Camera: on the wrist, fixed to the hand. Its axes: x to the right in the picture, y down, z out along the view.
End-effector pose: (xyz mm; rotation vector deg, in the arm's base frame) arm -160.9 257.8 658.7 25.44 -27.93 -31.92
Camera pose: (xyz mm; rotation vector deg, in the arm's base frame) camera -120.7 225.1 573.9 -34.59 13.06 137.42
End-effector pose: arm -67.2 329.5 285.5 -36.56 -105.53 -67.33
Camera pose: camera -89.3 233.2 296.5 -78.06 55.35 35.94
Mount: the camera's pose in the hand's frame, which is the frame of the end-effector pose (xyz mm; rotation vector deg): 22.7 -53.2 -80.8 15.26 -51.39 -169.03
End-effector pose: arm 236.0 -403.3 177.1 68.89 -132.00 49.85
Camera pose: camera 272.7 -384.5 267.5 159.84 63.69 -41.85
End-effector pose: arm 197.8 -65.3 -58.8 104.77 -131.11 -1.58
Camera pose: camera 258.5 -90.0 15.9 -116.64 -83.04 32.82
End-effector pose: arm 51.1 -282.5 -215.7 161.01 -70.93 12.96
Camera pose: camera 96.7 -253.7 -132.2 -71.52 -143.17 43.06
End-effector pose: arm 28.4 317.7 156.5 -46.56 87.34 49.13
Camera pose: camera 32.6 220.5 136.4 -63.24 -60.08 -65.67
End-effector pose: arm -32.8 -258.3 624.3 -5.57 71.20 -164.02
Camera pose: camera -60.3 -164.0 609.2 80.57 12.75 6.97
